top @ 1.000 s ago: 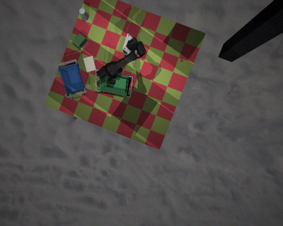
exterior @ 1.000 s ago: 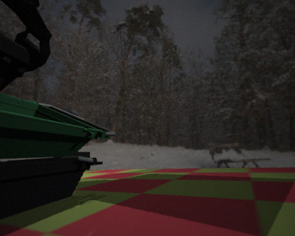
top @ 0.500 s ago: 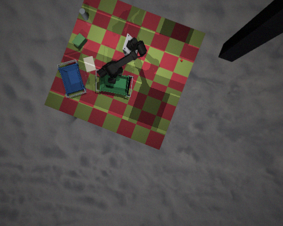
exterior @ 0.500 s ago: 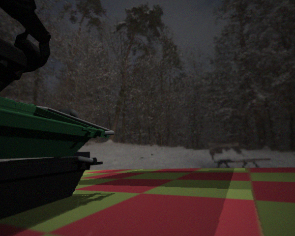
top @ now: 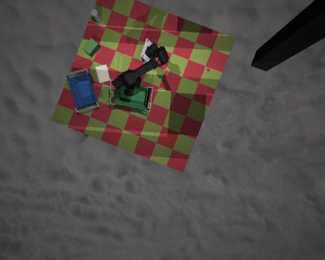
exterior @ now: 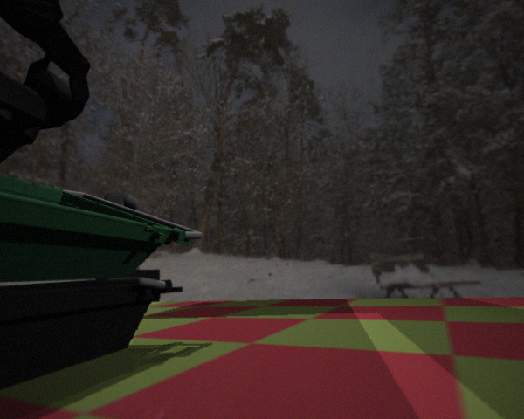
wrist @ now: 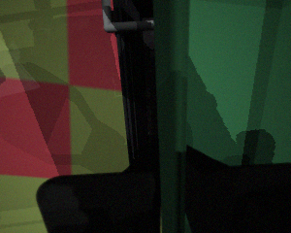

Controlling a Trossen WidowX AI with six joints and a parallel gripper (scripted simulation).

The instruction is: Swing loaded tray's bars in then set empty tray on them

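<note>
The green tray is 80 mm ahead of my gripper tip and 10 mm to the left of it. The rest, counted from my gripper tip: cream block 40 mm behind, 350 mm to the right, 120 mm below; green block 220 mm behind, 510 mm to the right, 110 mm below.
</note>
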